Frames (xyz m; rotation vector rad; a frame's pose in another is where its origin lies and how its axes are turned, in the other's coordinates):
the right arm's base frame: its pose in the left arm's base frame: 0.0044 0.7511 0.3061 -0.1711 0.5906 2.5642
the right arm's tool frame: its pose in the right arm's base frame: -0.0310 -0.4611 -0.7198 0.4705 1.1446 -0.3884
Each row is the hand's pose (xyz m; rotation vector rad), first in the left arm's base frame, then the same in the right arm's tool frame.
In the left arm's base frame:
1: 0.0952 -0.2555 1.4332 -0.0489 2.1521 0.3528
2: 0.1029 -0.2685 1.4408 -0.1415 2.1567 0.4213
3: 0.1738 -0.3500 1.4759 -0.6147 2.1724 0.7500
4: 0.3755 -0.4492 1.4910 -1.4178 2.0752 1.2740
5: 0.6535 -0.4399 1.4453 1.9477 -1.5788 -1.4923
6: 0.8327 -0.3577 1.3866 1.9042 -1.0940 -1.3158
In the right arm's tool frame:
1: -1.5602 1.1752 -1.0266 1.6209 -0.1398 0.4737
2: -1.5668 1.1757 -1.0421 1.5335 -0.1092 0.4526
3: -1.6031 1.1547 -1.1477 1.0970 0.0700 0.3823
4: -1.6538 1.0193 -1.3204 0.3738 0.3745 0.3250
5: -1.6910 0.7583 -1.4201 -0.3219 0.7030 0.3336
6: -1.7031 0.5531 -1.4126 -0.7148 0.9243 0.3694

